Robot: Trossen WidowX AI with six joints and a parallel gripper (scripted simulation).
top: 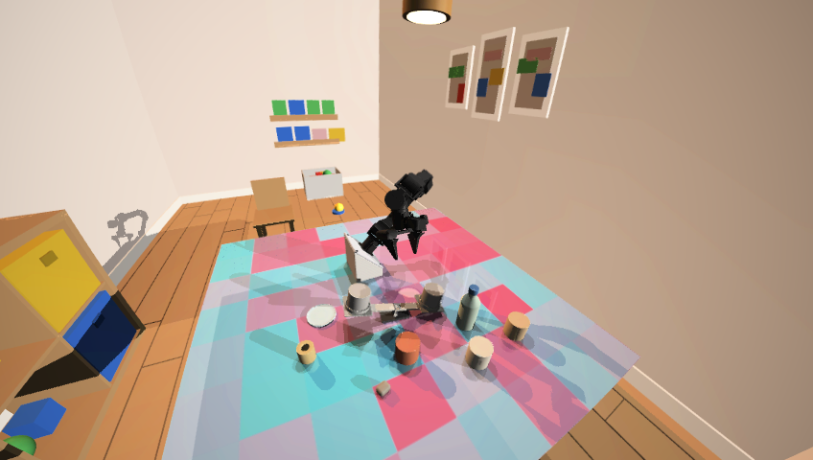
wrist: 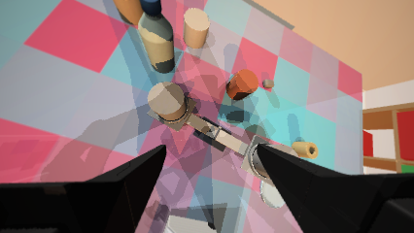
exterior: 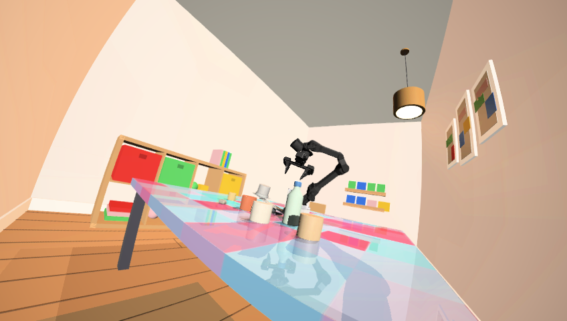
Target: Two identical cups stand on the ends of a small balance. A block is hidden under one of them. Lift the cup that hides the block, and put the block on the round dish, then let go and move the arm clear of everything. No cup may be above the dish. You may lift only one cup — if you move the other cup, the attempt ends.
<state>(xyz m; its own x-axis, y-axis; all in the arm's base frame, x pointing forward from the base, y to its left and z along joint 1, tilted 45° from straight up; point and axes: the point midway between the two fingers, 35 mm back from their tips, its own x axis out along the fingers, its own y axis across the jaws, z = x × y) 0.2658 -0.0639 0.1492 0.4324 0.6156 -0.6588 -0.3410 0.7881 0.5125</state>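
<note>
Right now the block is 17 cm below my gripper tip, 8 cm to the left of it and 6 cm ahead of it. Round my gripper tip: bottle 18 cm ahead, 15 cm to the left, 10 cm below; round white dish 29 cm to the right, 21 cm below, 5 cm behind; orange cylinder 20 cm ahead, 17 cm below, 7 cm to the right.
</note>
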